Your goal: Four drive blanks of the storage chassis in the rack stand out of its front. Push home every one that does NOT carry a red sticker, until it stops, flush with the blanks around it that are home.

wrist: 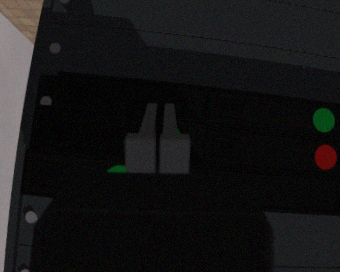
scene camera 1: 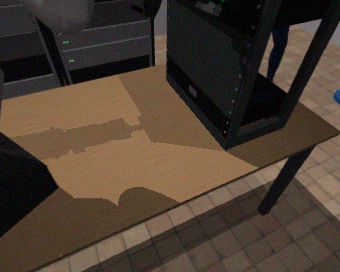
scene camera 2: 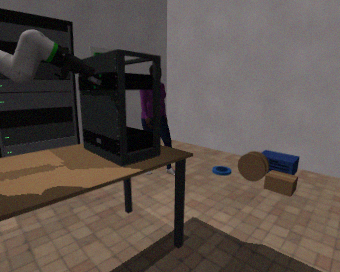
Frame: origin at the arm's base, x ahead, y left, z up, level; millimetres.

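Where they show: gripper, fingertip midpoint: (wrist: 160, 120) (scene camera 1: 218, 11) (scene camera 2: 100, 83).
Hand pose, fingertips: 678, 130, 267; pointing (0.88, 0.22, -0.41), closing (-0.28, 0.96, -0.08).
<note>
Things, the pixels of their top centre, and the offset from my fingertips, as dx, dy, dz. "spot": a spot on its surface instead. Level surfaces: height alone.
- red sticker at its top centre: (wrist: 325, 169) -6, +130, +20
- green sliver at a spot on its surface: (wrist: 179, 131) spot: +1, +13, +5
- wooden table at its surface level: dz -451
The black storage chassis (scene camera 2: 139, 81) (wrist: 250, 112) sits in the upper part of the rack (scene camera 1: 235, 112) (scene camera 2: 122, 110). In the wrist view a green sticker (wrist: 323, 120) and a red sticker (wrist: 325, 157) show at the right, one above the other. Another green sticker (wrist: 118, 169) is partly hidden beside the left finger, and a green sliver (wrist: 179, 131) shows by the right finger. My gripper (scene camera 1: 218, 8) (scene camera 2: 100, 81) (wrist: 160, 120) is shut and empty, its fingertips at the chassis front. Contact cannot be told. The blanks' edges are too dark to tell how far each stands out.
The rack stands on the wooden table (scene camera 1: 100, 175) (scene camera 2: 100, 172). Grey panels lie above and below the chassis in the wrist view. A server cabinet (scene camera 1: 107, 50) (scene camera 2: 37, 97) stands behind. A person (scene camera 2: 166, 112) stands behind the rack. Boxes (scene camera 2: 281, 183) and a blue ring (scene camera 2: 214, 170) lie on the floor.
</note>
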